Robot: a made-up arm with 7 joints. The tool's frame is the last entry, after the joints.
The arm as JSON. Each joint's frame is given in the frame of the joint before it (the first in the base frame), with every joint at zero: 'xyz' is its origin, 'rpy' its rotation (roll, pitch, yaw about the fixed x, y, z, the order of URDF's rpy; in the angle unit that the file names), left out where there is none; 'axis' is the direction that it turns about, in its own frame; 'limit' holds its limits. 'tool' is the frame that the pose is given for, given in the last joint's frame.
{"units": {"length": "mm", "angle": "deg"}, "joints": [
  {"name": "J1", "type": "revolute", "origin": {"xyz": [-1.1, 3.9, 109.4]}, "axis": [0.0, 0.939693, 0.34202], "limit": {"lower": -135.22, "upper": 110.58}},
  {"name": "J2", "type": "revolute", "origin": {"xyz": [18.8, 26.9, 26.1]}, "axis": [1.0, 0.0, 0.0], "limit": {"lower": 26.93, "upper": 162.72}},
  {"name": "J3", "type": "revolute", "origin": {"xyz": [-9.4, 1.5, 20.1]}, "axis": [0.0, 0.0, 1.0], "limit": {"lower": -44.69, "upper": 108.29}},
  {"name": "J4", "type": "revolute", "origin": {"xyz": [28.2, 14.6, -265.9]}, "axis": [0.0, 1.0, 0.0], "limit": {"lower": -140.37, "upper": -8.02}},
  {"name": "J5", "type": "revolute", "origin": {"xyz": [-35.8, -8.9, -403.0]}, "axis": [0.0, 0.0, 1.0], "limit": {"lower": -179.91, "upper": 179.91}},
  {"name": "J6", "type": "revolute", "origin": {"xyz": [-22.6, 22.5, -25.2]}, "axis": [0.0, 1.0, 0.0], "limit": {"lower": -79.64, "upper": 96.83}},
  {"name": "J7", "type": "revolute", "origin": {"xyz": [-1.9, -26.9, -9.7]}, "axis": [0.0, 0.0, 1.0], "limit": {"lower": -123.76, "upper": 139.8}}
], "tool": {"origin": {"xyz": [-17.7, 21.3, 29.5], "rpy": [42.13, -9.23, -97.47]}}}
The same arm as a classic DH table. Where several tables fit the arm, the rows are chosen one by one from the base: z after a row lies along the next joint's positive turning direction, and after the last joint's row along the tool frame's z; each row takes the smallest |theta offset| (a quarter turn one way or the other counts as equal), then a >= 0, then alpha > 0; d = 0 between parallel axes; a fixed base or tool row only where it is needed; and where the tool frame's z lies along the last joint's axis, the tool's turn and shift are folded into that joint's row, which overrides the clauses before.
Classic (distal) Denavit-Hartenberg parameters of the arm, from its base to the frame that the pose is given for. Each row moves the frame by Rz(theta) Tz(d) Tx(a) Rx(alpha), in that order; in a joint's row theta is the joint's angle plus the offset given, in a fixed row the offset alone. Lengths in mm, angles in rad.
base (fixed): theta_offset 0  d 108  a -1.1  alpha -1.2218
J1: theta_offset -1.5708  d 38.4  a 15.3  alpha -1.5708
J2: theta_offset 1.2218  d 9.4  a -1.5  alpha 1.5708
J3: theta_offset 1.5708  d -245.8  a 28.2  alpha -1.5708
J4: theta_offset 0  d 5.7  a -35.8  alpha 1.5708
J5: theta_offset 0  d -428.2  a -22.6  alpha -1.5708
J6: theta_offset 0  d -4.4  a -1.9  alpha 1.5708
J7: theta_offset 1.2649  d -5.2  a 15  alpha -0.7495
tool (fixed): theta_offset -2.9039  d 34.2  a 0  alpha 0
Joint limits (rad, base to tool): -2.36..1.93 0.47..2.84 -0.78..1.89 -2.4499..-0.14 -3.14..3.14 -1.39..1.69 -2.16..2.44

